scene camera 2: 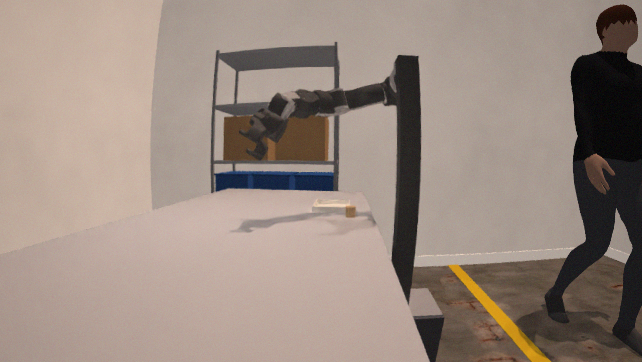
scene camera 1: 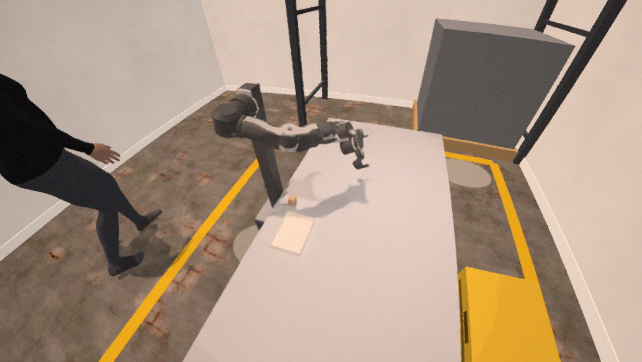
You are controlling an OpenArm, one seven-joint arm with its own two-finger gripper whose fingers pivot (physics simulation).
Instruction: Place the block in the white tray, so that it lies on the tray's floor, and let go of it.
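Observation:
A small orange-brown block (scene camera 1: 292,200) (scene camera 2: 351,211) sits on the table, outside the white tray and close to its edge. The shallow white tray (scene camera 1: 286,249) (scene camera 2: 322,209) lies flat on the table, near the edge by the robot's post; in the scene camera 2 view the block partly covers its near right corner. My gripper (scene camera 1: 366,151) (scene camera 2: 244,142) is open and empty. It hangs high above the table, well away from the block and the tray, out toward the far side of the table from the post.
The robot's dark post (scene camera 1: 269,172) (scene camera 2: 407,165) stands at the table's edge beside the block. The long table (scene camera 1: 350,280) (scene camera 2: 200,280) carries the arm's shadow. A person (scene camera 1: 85,185) (scene camera 2: 610,110) is on the floor beyond the post. A yellow cabinet (scene camera 1: 505,320) stands beside the table.

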